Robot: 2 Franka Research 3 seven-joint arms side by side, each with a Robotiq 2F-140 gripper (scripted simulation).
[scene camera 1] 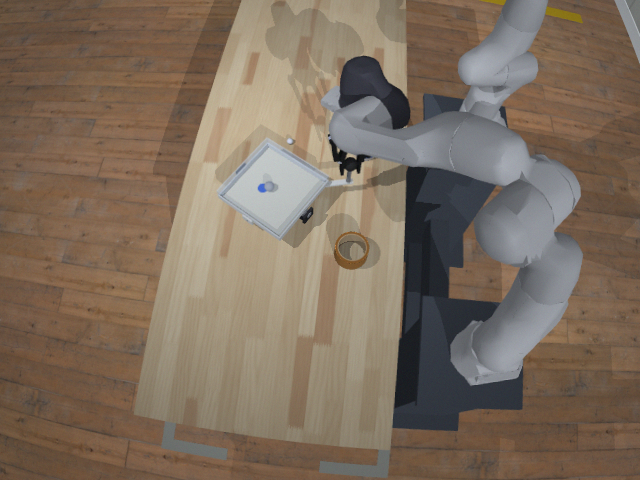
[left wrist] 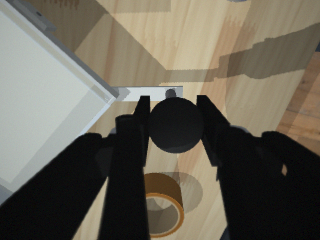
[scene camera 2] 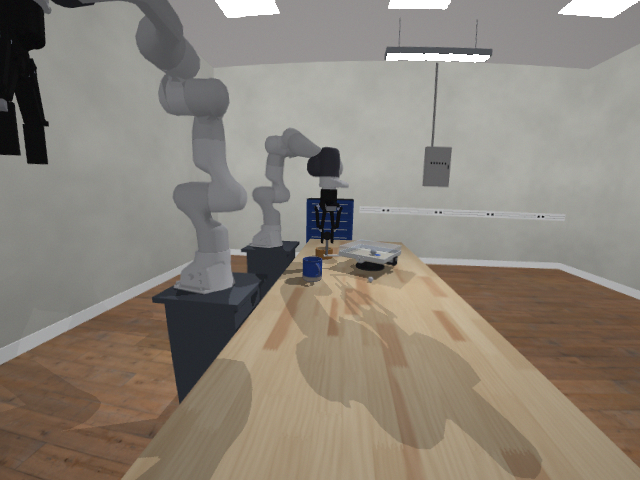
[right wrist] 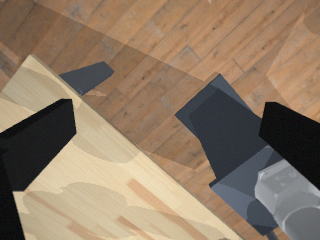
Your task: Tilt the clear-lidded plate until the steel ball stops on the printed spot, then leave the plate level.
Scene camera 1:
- orange-brown ring: 355, 237
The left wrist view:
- left gripper: 173, 110
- orange-brown ring: 157, 185
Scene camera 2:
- right gripper: 24, 160
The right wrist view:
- right gripper: 168, 117
